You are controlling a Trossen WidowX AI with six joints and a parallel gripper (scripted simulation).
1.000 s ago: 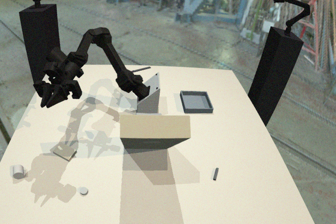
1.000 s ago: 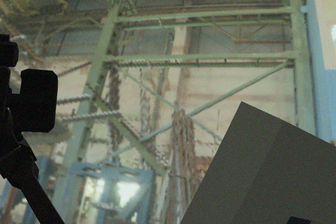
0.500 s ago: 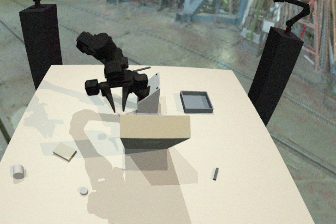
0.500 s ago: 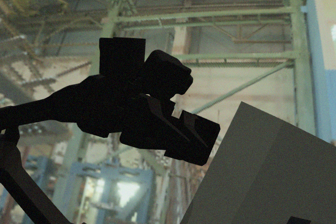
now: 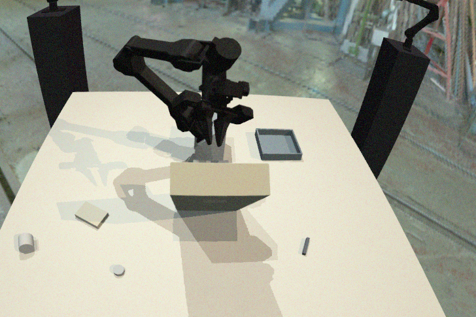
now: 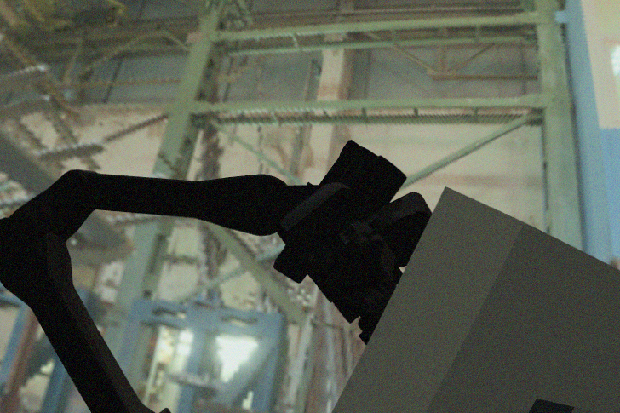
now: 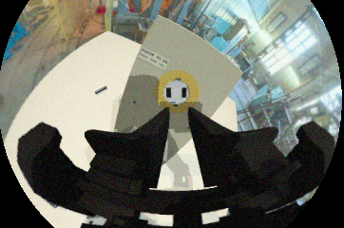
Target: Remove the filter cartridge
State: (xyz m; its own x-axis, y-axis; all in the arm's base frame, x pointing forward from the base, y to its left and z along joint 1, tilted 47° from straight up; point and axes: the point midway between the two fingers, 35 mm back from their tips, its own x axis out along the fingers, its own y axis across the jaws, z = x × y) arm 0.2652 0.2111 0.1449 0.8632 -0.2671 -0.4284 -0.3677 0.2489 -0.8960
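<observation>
The round filter cartridge lies 60 mm ahead of my gripper tip, 40 mm below it and 10 mm to the left of it. From my gripper tip the other things lie so: flat beige block: 350 mm to the right, 300 mm below, 20 mm ahead; then small disc: 300 mm below, 220 mm to the right, 180 mm ahead; then dark bar: 300 mm below, 280 mm to the left, 40 mm ahead.
</observation>
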